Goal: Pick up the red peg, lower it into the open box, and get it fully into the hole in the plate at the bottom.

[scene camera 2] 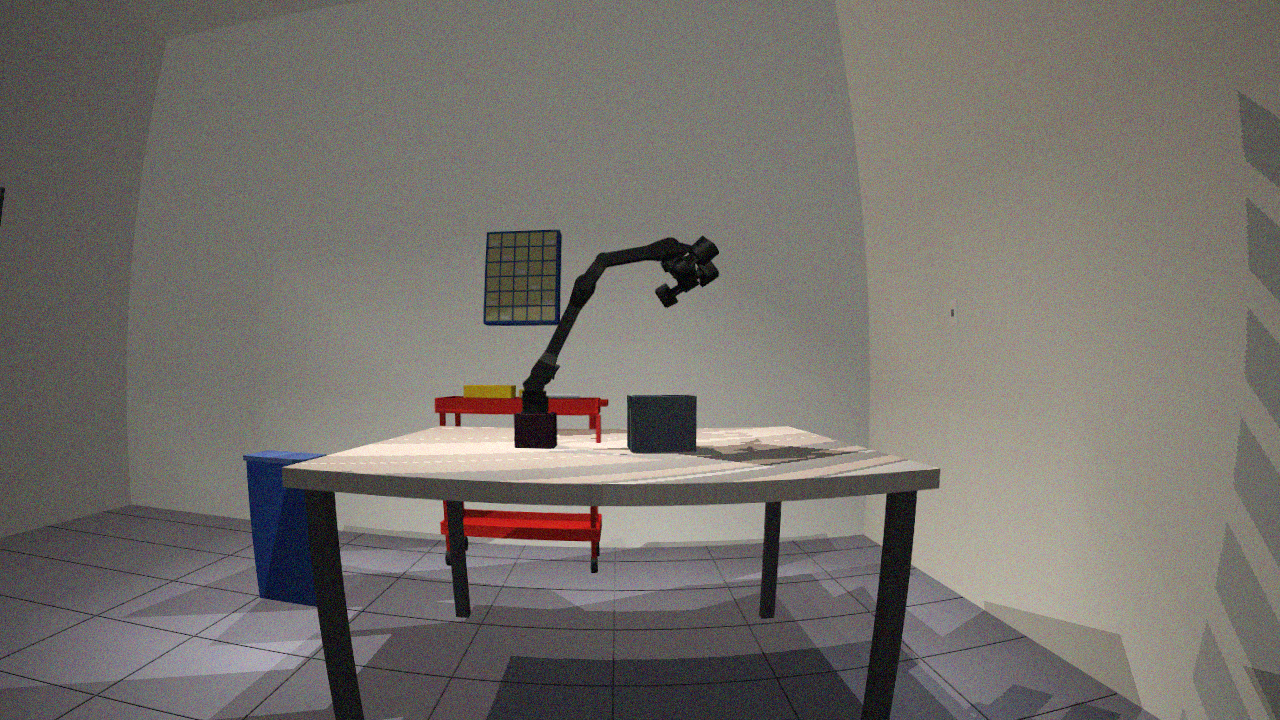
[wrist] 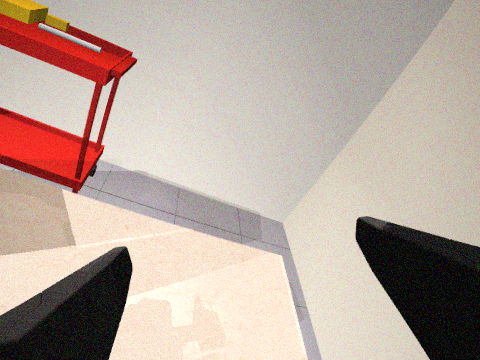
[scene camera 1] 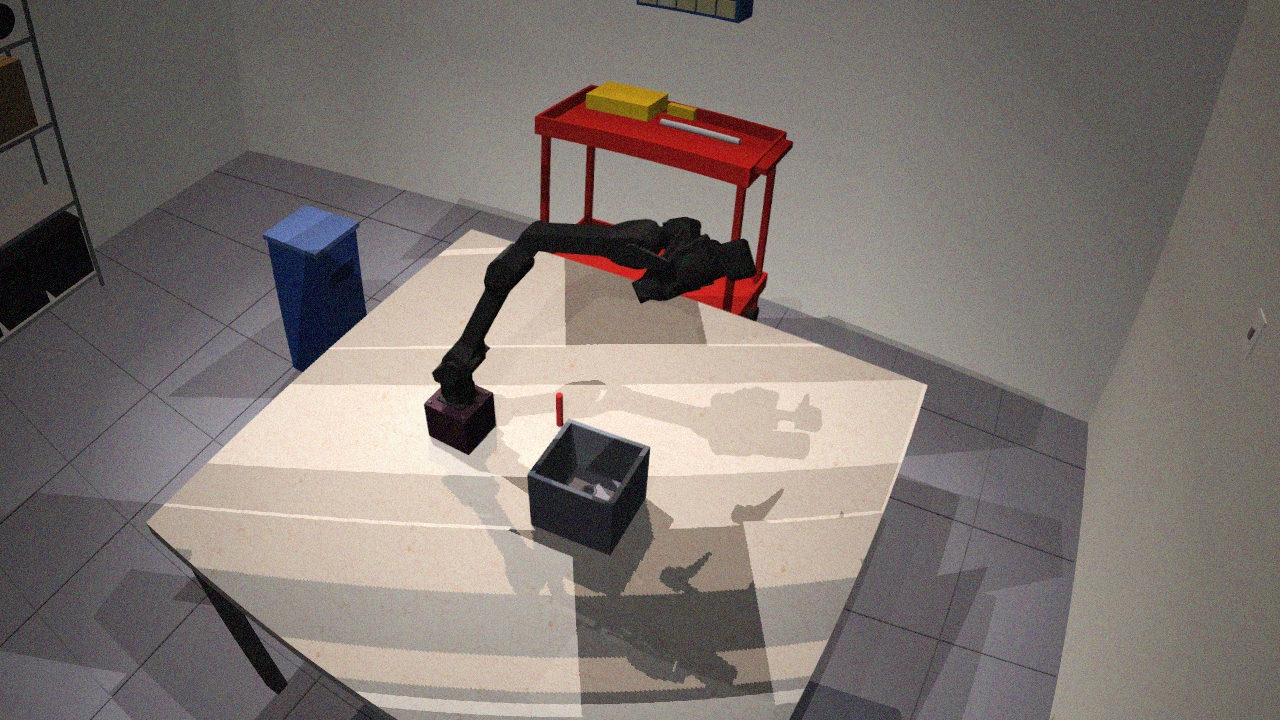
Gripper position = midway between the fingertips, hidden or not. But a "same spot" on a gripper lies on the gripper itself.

my gripper: scene camera 2; wrist; scene camera 1 724,259
pale plate: scene camera 1 582,480; not seen in scene camera 2 (hidden by a dark box); not seen in the wrist view (out of frame)
same spot on my gripper: (wrist: 424,274) = (scene camera 2: 700,279)
